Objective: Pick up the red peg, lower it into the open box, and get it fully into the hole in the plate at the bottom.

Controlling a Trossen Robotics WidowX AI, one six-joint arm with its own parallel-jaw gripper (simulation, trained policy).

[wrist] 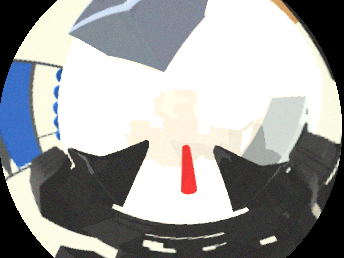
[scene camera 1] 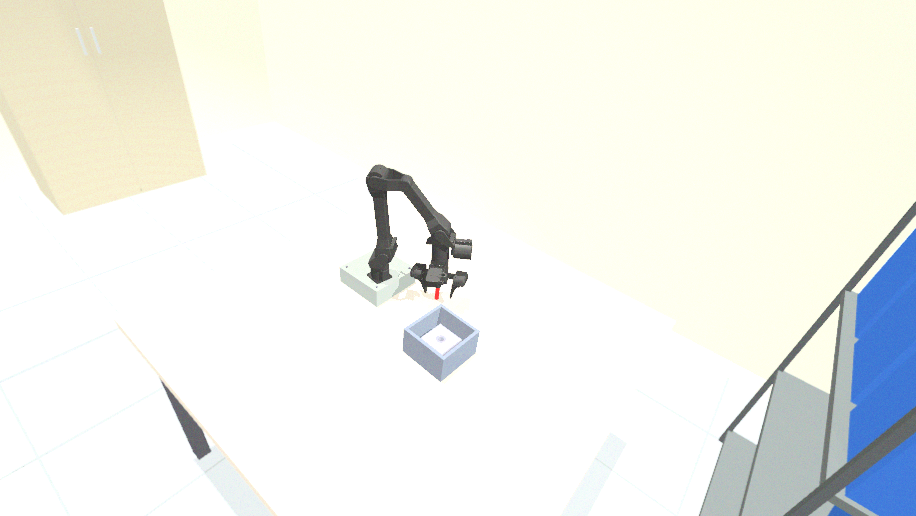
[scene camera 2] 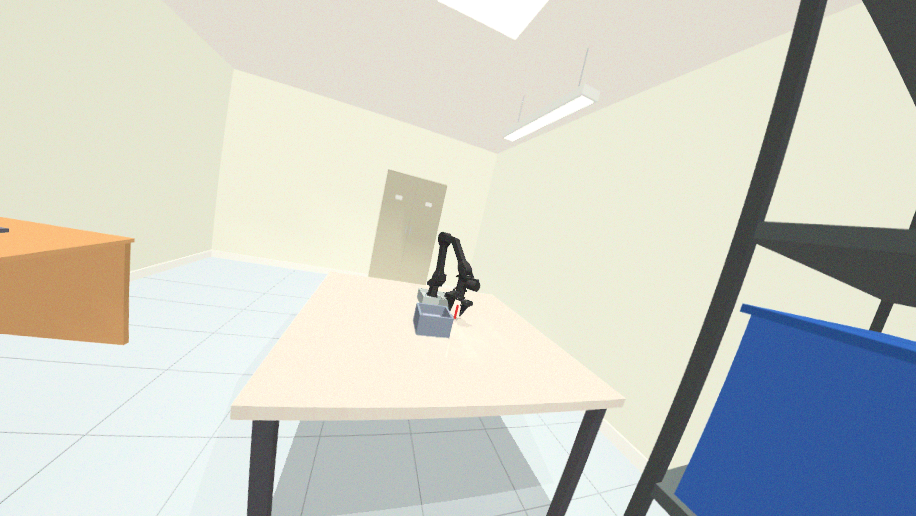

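My gripper: visible, wrist view included. Grey box: visible.
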